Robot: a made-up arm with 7 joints.
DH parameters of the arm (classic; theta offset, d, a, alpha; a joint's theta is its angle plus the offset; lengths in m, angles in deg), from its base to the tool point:
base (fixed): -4.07 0 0 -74.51
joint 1: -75.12 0.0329 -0.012 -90
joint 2: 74 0 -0.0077 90
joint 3: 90 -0.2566 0.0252 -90
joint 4: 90 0.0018 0.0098 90
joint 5: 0 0.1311 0 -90
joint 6: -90 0 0.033 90
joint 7: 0 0 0 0
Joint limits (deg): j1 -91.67..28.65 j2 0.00..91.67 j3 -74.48..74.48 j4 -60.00..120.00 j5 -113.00..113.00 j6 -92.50..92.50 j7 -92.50..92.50
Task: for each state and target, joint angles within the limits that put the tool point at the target. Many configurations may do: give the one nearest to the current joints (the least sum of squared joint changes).
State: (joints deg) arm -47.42 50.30 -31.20 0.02 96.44 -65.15 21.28
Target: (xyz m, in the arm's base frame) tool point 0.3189 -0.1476 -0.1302
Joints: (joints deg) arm -72.38 0.71 -37.56 33.42 103.08 -52.34 21.28
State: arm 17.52 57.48 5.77 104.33 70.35 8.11 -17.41
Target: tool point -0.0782 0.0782 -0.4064
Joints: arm -6.99 4.97 9.21 104.48 70.26 4.06 -17.41
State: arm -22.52 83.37 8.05 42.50 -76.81 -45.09 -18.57
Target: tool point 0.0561 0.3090 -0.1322
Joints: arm 26.77 63.72 10.02 -0.45 -68.48 -59.48 -18.57
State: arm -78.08 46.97 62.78 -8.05 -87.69 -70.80 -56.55
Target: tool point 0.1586 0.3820 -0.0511
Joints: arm -53.01 53.14 74.48 34.86 -96.63 -60.13 -56.55
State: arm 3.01 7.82 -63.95 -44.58 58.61 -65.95 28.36
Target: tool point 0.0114 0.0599 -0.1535
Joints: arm -4.66 40.84 -52.66 -60.00 51.62 -68.59 28.36
